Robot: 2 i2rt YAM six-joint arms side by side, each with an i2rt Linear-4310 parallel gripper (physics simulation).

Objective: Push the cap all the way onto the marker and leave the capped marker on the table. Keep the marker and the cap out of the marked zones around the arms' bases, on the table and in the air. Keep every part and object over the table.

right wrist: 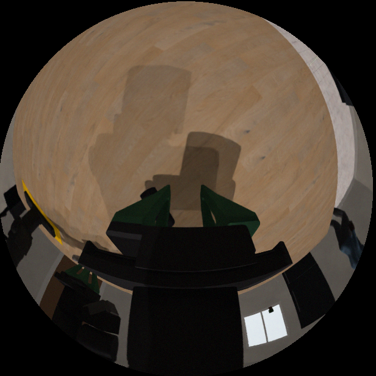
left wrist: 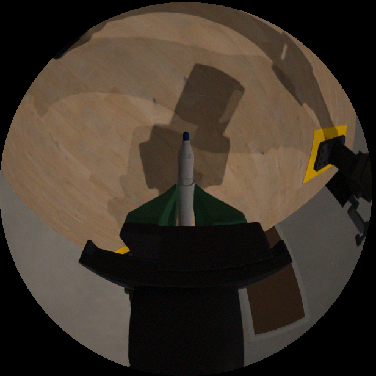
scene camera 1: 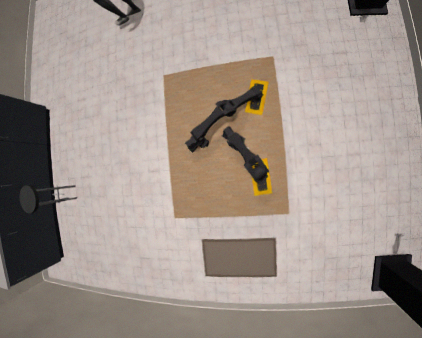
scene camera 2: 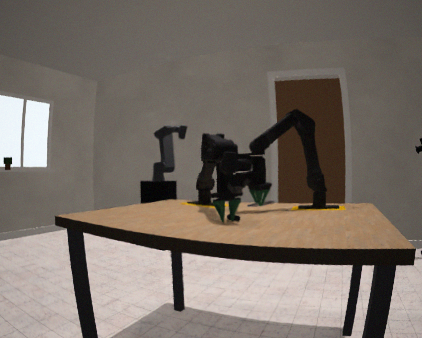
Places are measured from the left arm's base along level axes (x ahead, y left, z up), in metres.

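Pixels of known places: left gripper, fingertip midpoint: (scene camera 2: 259,205); right gripper, fingertip midpoint: (scene camera 2: 227,221); left arm's base, origin of the base link: (scene camera 2: 318,208); right arm's base, origin of the base link: (scene camera 1: 256,96) (scene camera 2: 204,204).
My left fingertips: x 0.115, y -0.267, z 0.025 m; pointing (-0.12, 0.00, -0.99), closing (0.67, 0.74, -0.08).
Ahead of a thing's pixels: the offset from my left fingertips to its top centre. "*": to the spot under its first point. Level surfaces: height alone.
The white marker (left wrist: 186,162), with a dark blue tip, points away from my left gripper (left wrist: 185,188) (scene camera 2: 260,203), which is shut on its body and holds it above the table. The black cap {0.243 m ahead, 0.044 m right, 0.006 m down} (right wrist: 148,192) (scene camera 2: 235,218) lies on the table. My right gripper (right wrist: 185,189) (scene camera 2: 226,219) is low at the table, partly open, with nothing between its fingers. In the right wrist view the cap is behind the left-hand finger, which hides its middle; its ends show on both sides. In scene camera 2 it is by the right-hand fingertip. The cap does not show in scene camera 1.
The wooden table {0.025 m down} (scene camera 1: 200,200) (scene camera 2: 150,230) carries yellow-marked zones around both arm bases, one upper {* 0.148 m back, 0.222 m right, 0.024 m down} (scene camera 1: 254,111) and one lower {* 0.174 m back, 0.353 m left, 0.023 m down} (scene camera 1: 270,187) in scene camera 1. The right arm reaches across the table, with its forearm beside the left arm's end.
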